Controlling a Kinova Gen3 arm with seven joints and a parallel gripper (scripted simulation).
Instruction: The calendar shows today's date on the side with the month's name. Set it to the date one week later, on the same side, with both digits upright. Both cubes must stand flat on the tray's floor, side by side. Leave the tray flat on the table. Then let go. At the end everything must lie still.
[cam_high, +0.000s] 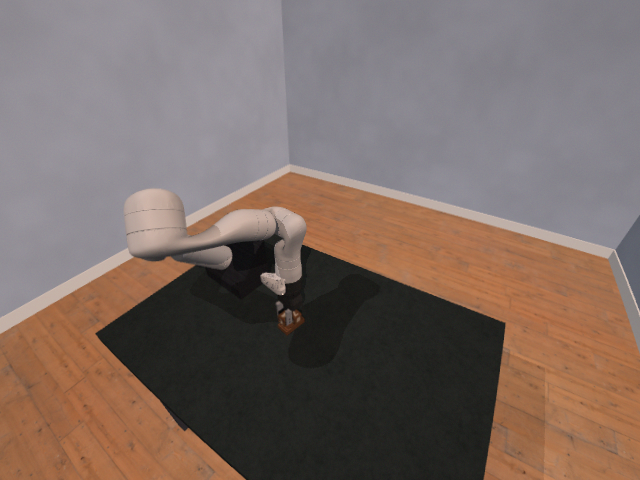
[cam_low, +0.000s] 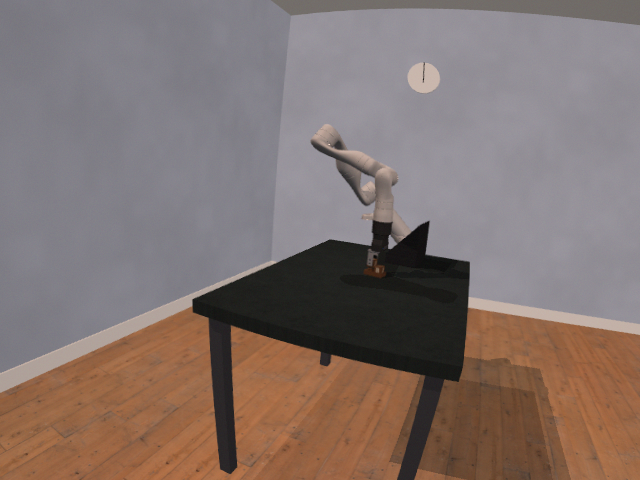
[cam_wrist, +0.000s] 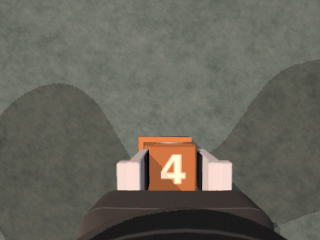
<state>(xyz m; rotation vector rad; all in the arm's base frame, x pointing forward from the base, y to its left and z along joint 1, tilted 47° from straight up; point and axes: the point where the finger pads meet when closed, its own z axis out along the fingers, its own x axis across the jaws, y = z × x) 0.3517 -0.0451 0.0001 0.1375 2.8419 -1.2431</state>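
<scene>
The orange-brown tray lies 10 mm ahead of my hand, 20 mm to the left of it and 50 mm below it. Also, from my hand: orange cube (10 mm below).
</scene>
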